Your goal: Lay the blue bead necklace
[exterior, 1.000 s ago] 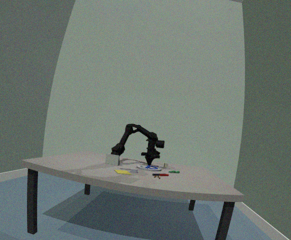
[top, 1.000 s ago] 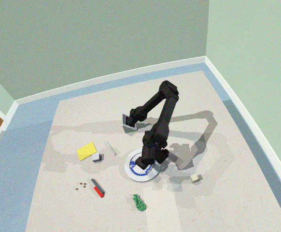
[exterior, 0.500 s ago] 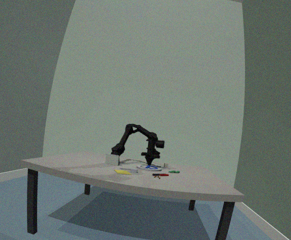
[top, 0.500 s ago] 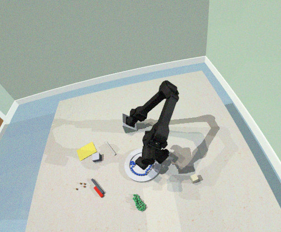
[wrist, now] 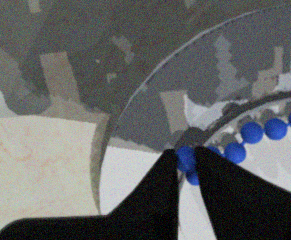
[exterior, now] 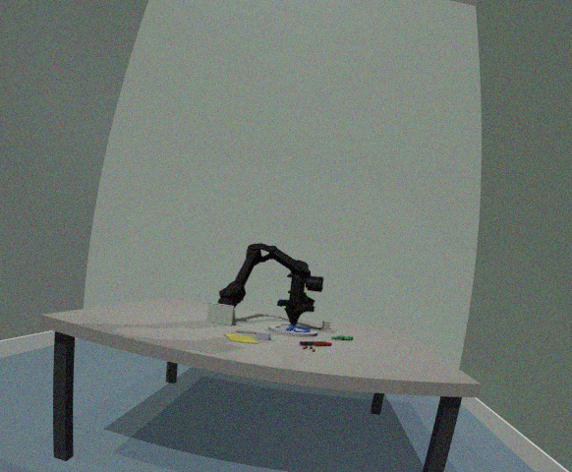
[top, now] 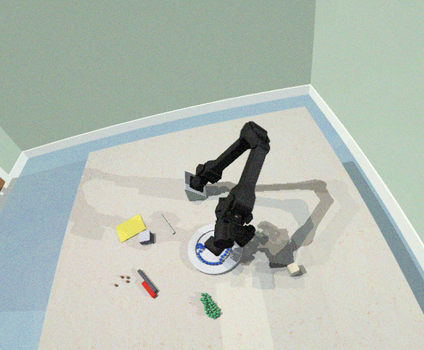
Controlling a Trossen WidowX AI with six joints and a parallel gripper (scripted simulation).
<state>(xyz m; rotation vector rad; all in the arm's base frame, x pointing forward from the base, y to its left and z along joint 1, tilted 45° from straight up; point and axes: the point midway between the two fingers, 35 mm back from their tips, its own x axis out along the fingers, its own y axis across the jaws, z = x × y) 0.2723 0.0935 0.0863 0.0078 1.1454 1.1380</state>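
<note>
Right now the round bead board is 1 cm ahead of my gripper tip, 7 cm to the right of it and 1 cm below it. Round my gripper tip: grey tool 13 cm ahead, 31 cm to the right, 1 cm below; then cream cube 13 cm ahead, 19 cm to the left; then stick 12 cm behind, 26 cm to the right, 2 cm below.
</note>
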